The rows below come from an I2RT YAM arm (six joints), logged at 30 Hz.
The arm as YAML. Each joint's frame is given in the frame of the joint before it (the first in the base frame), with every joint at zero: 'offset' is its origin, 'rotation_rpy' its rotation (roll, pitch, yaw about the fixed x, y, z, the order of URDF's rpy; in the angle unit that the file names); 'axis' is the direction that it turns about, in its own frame. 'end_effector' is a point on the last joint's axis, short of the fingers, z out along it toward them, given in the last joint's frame.
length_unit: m
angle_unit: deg
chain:
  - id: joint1
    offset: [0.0, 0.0, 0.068]
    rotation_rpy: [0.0, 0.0, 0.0]
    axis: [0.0, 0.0, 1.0]
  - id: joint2
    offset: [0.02, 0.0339, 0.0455]
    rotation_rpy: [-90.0, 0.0, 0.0]
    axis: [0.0, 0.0, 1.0]
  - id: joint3
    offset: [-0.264, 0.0, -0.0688]
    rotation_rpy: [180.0, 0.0, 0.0]
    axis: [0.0, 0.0, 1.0]
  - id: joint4
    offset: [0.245, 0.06, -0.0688]
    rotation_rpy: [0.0, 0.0, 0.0]
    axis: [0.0, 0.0, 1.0]
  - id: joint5
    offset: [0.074, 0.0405, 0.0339]
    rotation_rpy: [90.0, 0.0, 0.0]
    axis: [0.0, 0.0, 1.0]
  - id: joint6
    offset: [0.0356, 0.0, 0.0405]
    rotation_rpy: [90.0, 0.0, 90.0]
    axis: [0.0, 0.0, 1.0]
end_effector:
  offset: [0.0, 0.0, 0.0]
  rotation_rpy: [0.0, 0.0, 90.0]
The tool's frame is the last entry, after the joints.
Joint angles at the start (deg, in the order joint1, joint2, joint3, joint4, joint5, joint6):
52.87, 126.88, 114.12, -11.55, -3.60, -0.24
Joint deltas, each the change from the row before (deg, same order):
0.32, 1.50, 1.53, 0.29, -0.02, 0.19
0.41, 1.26, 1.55, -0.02, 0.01, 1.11
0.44, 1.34, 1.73, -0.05, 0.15, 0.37
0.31, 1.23, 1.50, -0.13, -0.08, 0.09
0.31, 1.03, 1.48, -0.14, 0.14, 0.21
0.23, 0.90, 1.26, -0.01, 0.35, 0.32
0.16, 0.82, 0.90, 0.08, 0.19, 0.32
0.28, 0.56, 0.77, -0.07, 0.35, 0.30
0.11, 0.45, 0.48, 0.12, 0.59, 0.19
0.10, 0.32, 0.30, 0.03, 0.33, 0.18
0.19, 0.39, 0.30, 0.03, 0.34, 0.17
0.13, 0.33, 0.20, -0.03, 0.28, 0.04
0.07, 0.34, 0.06, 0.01, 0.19, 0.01
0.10, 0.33, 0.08, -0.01, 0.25, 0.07
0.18, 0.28, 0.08, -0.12, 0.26, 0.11
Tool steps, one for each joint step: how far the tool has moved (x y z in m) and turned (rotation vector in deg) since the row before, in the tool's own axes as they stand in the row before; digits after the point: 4 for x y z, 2 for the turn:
0.0009, 0.0026, 0.0068, -0.31, -0.31, 0.04
-0.0002, 0.0035, 0.0053, -0.37, -0.26, 0.93
-0.0004, 0.0038, 0.0054, -0.26, -0.32, 0.17
0.0005, 0.0027, 0.0050, -0.37, -0.12, -0.04
-0.0007, 0.0027, 0.0038, -0.15, -0.30, 0.07
-0.0006, 0.0018, 0.0033, 0.13, -0.35, 0.21
0.0008, 0.0012, 0.0034, 0.04, -0.16, 0.25
0.0000, 0.0024, 0.0021, 0.09, -0.14, 0.19
0.0004, 0.0006, 0.0019, 0.48, -0.17, 0.14
0.0007, 0.0007, 0.0014, 0.24, -0.02, 0.14
0.0013, 0.0015, 0.0019, 0.17, 0.05, 0.10
0.0015, 0.0010, 0.0016, 0.17, 0.15, -0.01
0.0023, 0.0004, 0.0020, 0.14, 0.26, -0.01
0.0022, 0.0007, 0.0019, 0.17, 0.25, 0.03
0.0020, 0.0015, 0.0016, 0.11, 0.31, 0.04

